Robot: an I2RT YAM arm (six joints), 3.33 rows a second.
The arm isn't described. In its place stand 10 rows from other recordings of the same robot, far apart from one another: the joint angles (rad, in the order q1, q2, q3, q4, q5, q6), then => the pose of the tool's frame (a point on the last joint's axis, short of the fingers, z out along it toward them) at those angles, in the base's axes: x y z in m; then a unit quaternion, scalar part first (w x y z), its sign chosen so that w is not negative.
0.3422 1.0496 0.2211 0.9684 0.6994 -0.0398 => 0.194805 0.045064 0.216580 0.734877 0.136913 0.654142 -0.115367
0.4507 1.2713 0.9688 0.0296 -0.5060 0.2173 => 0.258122 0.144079 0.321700 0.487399 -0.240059 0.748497 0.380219
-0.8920 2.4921 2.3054 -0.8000 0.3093 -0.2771 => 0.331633 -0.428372 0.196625 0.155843 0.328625 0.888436 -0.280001
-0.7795 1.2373 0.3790 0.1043 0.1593 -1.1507 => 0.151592 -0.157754 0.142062 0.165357 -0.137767 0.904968 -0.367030
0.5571 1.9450 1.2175 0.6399 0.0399 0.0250 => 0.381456 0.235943 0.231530 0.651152 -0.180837 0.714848 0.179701
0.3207 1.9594 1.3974 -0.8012 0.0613 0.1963 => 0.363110 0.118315 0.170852 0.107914 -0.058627 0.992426 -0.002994
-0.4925 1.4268 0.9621 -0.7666 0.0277 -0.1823 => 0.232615 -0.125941 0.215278 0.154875 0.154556 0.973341 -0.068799
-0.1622 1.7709 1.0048 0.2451 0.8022 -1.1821 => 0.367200 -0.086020 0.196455 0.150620 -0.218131 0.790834 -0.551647
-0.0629 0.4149 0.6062 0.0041 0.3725 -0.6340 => 0.111601 -0.020011 0.346213 0.673578 -0.038418 0.638829 -0.369750
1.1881 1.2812 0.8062 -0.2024 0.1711 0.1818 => 0.108285 0.252772 0.239450 0.382083 -0.400947 0.805016 0.212612
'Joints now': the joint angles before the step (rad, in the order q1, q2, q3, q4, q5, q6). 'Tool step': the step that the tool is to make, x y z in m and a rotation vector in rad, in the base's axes. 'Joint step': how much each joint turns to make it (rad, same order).
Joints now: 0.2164, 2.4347, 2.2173, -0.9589, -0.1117, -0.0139
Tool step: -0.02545, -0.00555, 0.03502, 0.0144, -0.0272, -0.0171
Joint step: 0.0000, -0.1561, -0.1382, 0.0139, -0.0007, 0.0191
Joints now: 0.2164, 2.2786, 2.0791, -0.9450, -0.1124, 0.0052
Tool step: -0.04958, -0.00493, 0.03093, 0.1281, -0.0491, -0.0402
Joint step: 0.0068, -0.2637, -0.3103, 0.1370, -0.0805, 0.0949
